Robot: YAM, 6 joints.
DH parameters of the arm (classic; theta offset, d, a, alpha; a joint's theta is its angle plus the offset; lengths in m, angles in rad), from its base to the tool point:
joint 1: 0 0.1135 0.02 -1.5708
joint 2: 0 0 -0.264 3.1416
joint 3: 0.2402 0 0.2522 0
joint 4: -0.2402 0 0.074 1.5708
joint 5: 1.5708 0 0 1.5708
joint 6: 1.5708 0.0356 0 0
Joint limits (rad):
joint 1: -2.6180..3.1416
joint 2: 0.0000..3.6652
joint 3: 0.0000..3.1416
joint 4: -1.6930..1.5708
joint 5: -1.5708..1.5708
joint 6: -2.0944..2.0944
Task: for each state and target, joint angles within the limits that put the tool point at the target. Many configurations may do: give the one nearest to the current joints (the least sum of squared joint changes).
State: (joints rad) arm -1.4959 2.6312 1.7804 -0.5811 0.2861 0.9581
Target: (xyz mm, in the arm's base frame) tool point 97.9 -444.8 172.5
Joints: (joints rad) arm -1.3321 2.1791 1.7122 -0.7378 0.2865 0.9581
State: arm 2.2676 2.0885 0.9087 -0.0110 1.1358 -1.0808
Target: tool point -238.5 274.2 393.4
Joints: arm 2.3755 1.5767 1.4142 0.1210 1.1338 -1.0808
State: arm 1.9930 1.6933 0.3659 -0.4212 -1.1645 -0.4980
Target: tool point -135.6 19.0 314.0
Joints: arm 2.7459 0.7023 0.7417 -0.5452 -1.3497 -0.4980
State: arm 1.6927 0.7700 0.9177 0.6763 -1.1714 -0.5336
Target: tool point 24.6 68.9 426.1
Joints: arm 0.8220 0.4775 0.7158 0.6766 -0.9464 -0.5336
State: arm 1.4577 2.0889 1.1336 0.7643 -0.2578 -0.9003
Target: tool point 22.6 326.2 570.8
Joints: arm 1.4764 1.6419 1.8168 0.8401 -0.2340 -0.9003
